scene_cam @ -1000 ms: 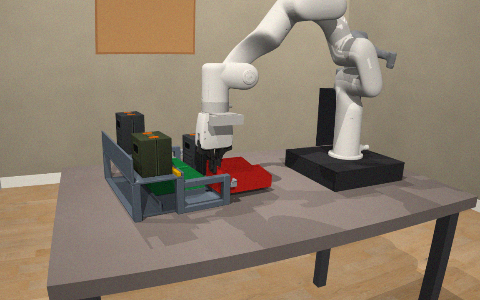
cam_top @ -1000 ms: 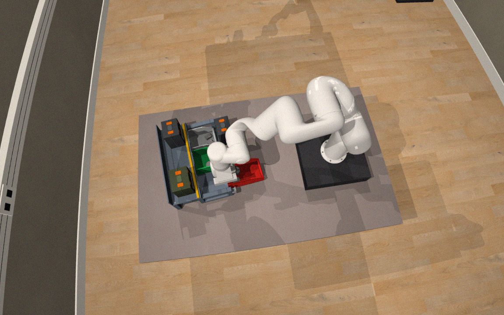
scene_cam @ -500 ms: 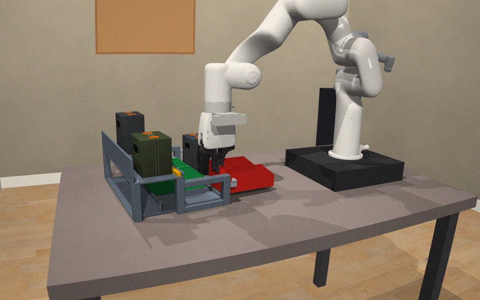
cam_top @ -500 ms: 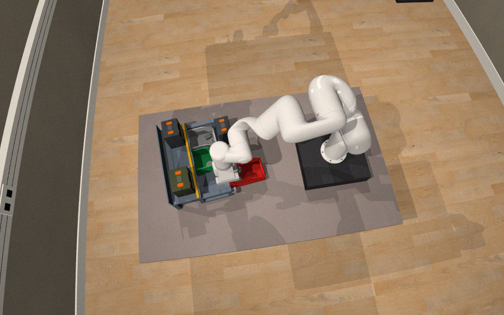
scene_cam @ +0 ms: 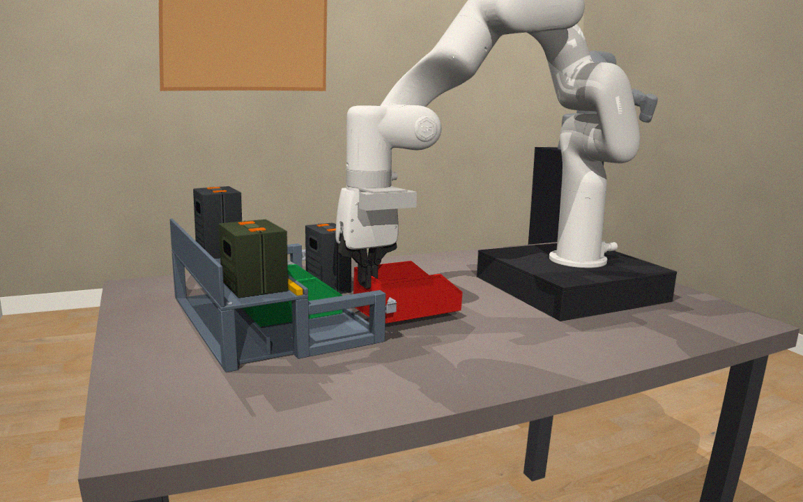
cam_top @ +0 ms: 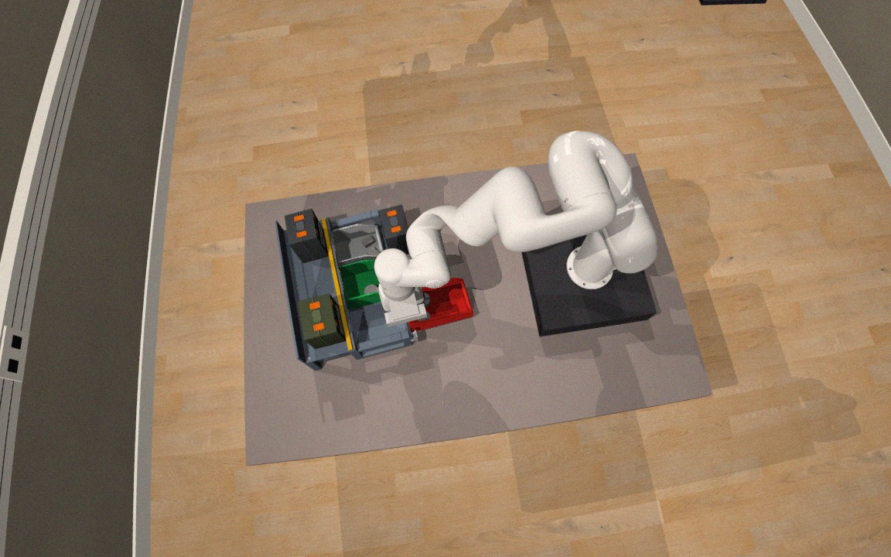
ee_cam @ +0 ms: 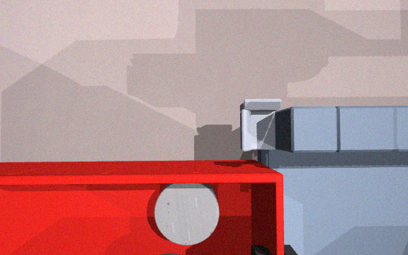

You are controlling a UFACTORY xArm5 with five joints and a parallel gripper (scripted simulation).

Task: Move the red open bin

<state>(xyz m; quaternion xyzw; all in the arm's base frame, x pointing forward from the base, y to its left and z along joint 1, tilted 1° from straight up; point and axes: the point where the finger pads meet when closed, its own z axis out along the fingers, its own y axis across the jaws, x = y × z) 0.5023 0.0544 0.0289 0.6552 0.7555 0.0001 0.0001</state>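
Now: hand 6 cm above the grey disc, 4 cm past it and 2 cm to the right of it. The rest, counted from my hand: red open bin 8 cm behind, 4 cm below, 1 cm to the right; green bin 12 cm ahead, 10 cm to the right, 5 cm below; grey shelf 15 cm ahead, 9 cm to the right, 3 cm below.
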